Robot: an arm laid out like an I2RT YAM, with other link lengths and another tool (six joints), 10 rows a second.
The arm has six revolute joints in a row. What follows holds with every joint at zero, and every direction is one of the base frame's.
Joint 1 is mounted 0.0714 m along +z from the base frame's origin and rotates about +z.
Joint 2 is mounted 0.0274 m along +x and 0.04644 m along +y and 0.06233 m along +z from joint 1 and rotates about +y.
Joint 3 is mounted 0.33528 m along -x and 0.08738 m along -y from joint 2 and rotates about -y.
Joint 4 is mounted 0.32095 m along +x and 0.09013 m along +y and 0.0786 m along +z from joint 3 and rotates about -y.
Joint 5 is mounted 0.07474 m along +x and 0.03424 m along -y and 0.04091 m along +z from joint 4 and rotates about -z.
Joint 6 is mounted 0.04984 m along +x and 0.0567 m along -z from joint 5 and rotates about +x.
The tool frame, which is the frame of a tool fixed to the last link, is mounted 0.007 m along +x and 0.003 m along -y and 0.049 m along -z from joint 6; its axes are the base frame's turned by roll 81.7, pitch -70 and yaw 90 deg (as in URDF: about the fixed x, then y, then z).
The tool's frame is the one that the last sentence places.
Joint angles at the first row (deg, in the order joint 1, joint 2, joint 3, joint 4, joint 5, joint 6):
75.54 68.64 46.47 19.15 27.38 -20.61
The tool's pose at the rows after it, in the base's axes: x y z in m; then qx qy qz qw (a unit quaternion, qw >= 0):
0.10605 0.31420 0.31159 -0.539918 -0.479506 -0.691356 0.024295
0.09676 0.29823 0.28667 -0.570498 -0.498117 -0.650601 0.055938
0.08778 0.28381 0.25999 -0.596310 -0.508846 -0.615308 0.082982
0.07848 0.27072 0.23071 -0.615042 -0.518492 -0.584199 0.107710
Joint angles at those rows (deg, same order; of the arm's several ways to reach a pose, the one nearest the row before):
75.42 66.82 44.16 14.12 25.11 -15.38
74.98 64.63 40.79 9.54 21.45 -9.58
74.67 62.93 36.77 7.57 18.26 -4.83
74.60 61.78 32.12 7.79 15.18 -1.15

